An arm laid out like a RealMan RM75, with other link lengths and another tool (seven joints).
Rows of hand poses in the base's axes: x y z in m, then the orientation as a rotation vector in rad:
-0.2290 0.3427 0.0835 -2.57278 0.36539 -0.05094
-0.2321 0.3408 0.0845 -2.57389 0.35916 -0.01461
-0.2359 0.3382 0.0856 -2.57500 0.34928 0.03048
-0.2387 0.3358 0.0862 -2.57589 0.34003 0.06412
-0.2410 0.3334 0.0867 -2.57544 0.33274 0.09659
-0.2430 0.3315 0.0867 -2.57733 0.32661 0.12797
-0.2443 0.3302 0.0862 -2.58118 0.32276 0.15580
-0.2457 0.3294 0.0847 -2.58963 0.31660 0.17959
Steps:
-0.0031 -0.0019 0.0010 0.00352 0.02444 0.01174
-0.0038 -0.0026 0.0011 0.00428 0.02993 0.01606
-0.0028 -0.0024 0.0006 0.00292 0.02199 0.01332
-0.0023 -0.0024 0.0005 0.00356 0.02151 0.01156
-0.0020 -0.0019 0.0000 0.00071 0.02118 0.01082
-0.0013 -0.0013 -0.0005 -0.00199 0.01926 0.00876
-0.0014 -0.0008 -0.0015 -0.00658 0.01613 0.01018

